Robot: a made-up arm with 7 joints. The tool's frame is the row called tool.
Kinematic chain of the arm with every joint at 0, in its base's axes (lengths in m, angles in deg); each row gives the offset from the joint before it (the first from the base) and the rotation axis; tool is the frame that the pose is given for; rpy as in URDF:
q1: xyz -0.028 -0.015 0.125 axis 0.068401 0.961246 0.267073
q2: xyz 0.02 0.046 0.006 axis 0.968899 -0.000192 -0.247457
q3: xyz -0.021 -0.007 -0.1 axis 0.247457 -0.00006 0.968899
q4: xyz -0.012 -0.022 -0.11 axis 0.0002 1 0.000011
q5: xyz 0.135 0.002 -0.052 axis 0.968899 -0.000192 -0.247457
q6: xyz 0.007 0.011 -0.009 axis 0.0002 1 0.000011
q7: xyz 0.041 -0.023 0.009 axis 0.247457 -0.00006 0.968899
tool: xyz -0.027 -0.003 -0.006 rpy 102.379 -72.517 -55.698
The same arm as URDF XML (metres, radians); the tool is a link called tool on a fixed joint. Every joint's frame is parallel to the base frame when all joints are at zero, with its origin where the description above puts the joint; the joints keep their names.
<robot name="arm">
<joint name="tool_joint" type="fixed"><parent link="link7"/><child link="tool"/><origin xyz="-0.027 -0.003 -0.006" rpy="1.7869 -1.2657 -0.9721"/></joint>
<joint name="q7" type="continuous"><parent link="link6"/><child link="link7"/><origin xyz="0.041 -0.023 0.009" rpy="0 0 0"/><axis xyz="0.247497 -0.0001 0.968889"/></joint>
<joint name="q6" type="continuous"><parent link="link5"/><child link="link6"/><origin xyz="0.007 0.011 -0.009" rpy="0 0 0"/><axis xyz="0.0002 1 0"/></joint>
<joint name="q5" type="continuous"><parent link="link4"/><child link="link5"/><origin xyz="0.135 0.002 -0.052" rpy="0 0 0"/><axis xyz="0.968889 -0.0002 -0.247497"/></joint>
<joint name="q4" type="continuous"><parent link="link3"/><child link="link4"/><origin xyz="-0.012 -0.022 -0.11" rpy="0 0 0"/><axis xyz="0.0002 1 0"/></joint>
<joint name="q3" type="continuous"><parent link="link2"/><child link="link3"/><origin xyz="-0.021 -0.007 -0.1" rpy="0 0 0"/><axis xyz="0.247497 -0.0001 0.968889"/></joint>
<joint name="q2" type="continuous"><parent link="link1"/><child link="link2"/><origin xyz="0.02 0.046 0.006" rpy="0 0 0"/><axis xyz="0.968889 -0.0002 -0.247497"/></joint>
<joint name="q1" type="continuous"><parent link="base_link"/><child link="link1"/><origin xyz="-0.028 -0.015 0.125" rpy="0 0 0"/><axis xyz="0.068403 0.961235 0.26711"/></joint>
<link name="base_link"/>
<link name="link1"/>
<link name="link2"/>
<link name="link3"/>
<link name="link4"/>
<link name="link5"/>
<link name="link6"/>
<link name="link7"/>
<link name="tool"/>
</robot>

